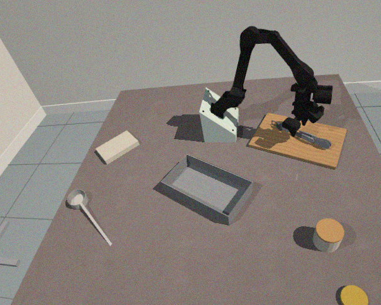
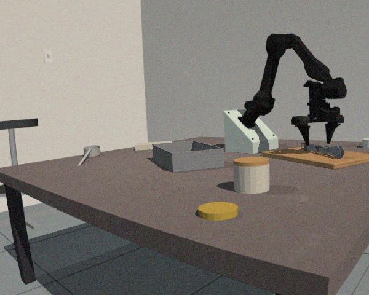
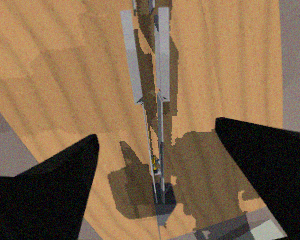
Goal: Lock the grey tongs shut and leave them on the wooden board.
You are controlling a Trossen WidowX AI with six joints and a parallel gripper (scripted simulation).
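My gripper tip is 40 mm above the wooden board. Round my gripper tip: cork-lidded jar (480 mm ahead, 10 mm to the left, 10 mm below); small white cylinder (330 mm behind, 120 mm to the left, 30 mm below); roasting tin (380 mm to the right, 270 mm ahead, 20 mm below).
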